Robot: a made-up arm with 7 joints.
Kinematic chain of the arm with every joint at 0, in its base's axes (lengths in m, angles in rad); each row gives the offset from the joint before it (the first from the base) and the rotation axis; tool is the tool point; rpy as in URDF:
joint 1: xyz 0 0 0.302 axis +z
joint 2: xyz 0 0 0 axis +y
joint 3: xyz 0 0 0.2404 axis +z
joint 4: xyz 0.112 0 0 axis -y
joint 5: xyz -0.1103 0 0.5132 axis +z
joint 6: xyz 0 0 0 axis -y
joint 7: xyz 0.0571 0 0 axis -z
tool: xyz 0 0 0 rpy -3.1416 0 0
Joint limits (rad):
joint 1: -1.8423..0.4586
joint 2: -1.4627..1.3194
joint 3: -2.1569..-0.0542
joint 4: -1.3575..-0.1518
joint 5: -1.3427..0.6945
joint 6: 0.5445..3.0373
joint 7: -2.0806..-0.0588
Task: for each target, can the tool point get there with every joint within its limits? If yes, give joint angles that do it. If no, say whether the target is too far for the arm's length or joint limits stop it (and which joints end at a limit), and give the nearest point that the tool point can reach.
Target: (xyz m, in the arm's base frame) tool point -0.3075 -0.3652 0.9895
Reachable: yes | joints -0.6460 0.2447 -1.9527 -0.9884 0.0016 1.9266 -1.3708
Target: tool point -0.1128 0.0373 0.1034
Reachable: no: joint limits stop it (at a limit: joint 2, joint 3, joint 4, joint 6) | nearest point -0.6519 0.2156 -0.0136 | short by 0.580 m
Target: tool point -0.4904 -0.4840 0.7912
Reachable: yes | joints 0.1570 -0.9549 -1.4112 -0.7568 -0.5715 1.9366 -1.5138
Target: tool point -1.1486 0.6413 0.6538
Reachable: no: too far | nearest point -0.7146 0.3990 0.5209 | short by 0.515 m
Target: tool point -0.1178 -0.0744 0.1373
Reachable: no: joint limits stop it (at a limit: joint 1, joint 2, joint 4, joint 6) | nearest point -0.4187 -0.4461 -0.1389 | short by 0.552 m
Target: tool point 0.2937 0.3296 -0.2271
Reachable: no: joint limits stop it (at a limit: joint 1, joint 2, joint 3, joint 4, joint 5, joint 6) | nearest point 0.5116 0.2495 -0.2000 | short by 0.234 m
